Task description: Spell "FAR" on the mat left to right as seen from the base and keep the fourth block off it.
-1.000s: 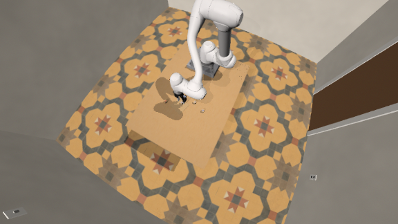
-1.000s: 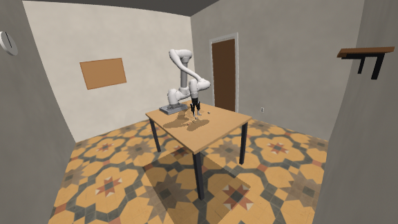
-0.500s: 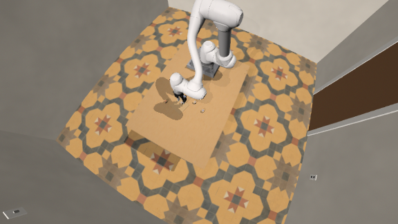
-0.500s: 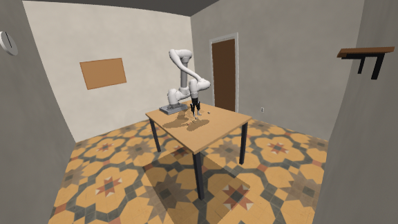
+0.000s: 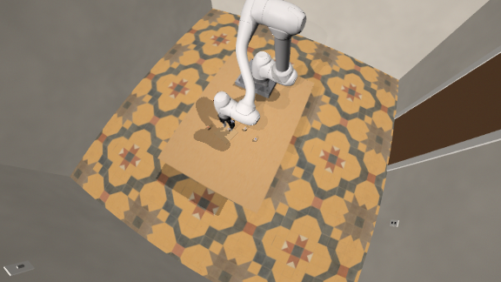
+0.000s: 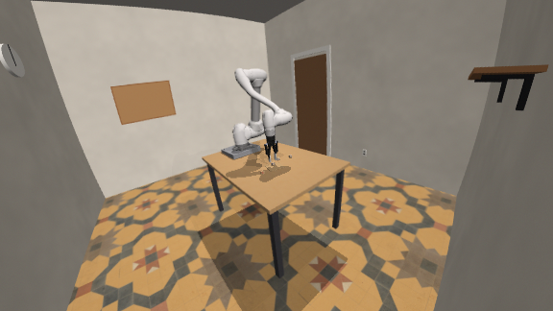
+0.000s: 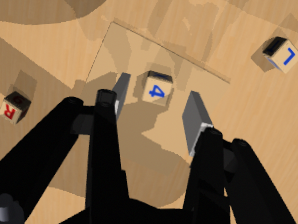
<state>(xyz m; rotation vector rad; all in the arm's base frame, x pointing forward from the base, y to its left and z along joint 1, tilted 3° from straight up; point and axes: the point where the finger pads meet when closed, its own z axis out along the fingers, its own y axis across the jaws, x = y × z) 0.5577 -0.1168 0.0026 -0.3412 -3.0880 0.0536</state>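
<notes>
My hand is 3 cm short of the tan mat, 1 cm to the left of it and 7 cm above it. From my hand the other things lie so: R block: 3 cm ahead, 17 cm to the right, 6 cm below.
</notes>
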